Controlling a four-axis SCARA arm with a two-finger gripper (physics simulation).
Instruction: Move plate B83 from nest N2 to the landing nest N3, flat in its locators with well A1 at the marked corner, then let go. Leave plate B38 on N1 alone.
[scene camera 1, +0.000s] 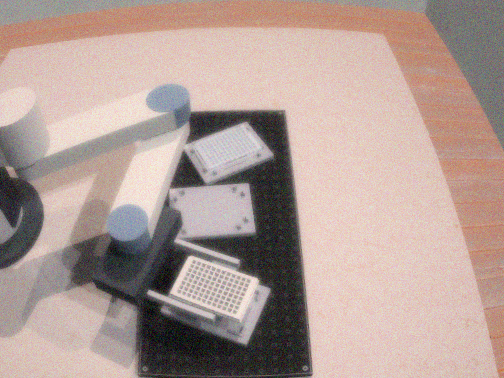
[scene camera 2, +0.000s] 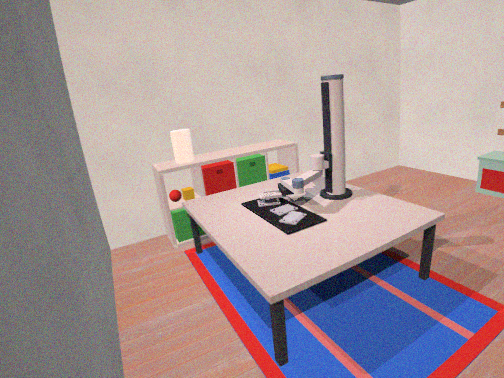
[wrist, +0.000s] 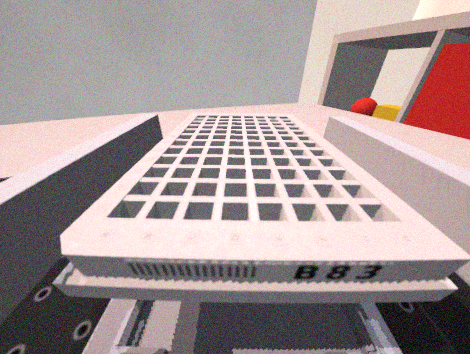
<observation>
I see my gripper (scene camera 1: 226, 291) and a black pegboard (scene camera 1: 272, 256).
My gripper also shows in the wrist view (wrist: 243, 131). The black pegboard is seen too in the wrist view (wrist: 46, 312).
</observation>
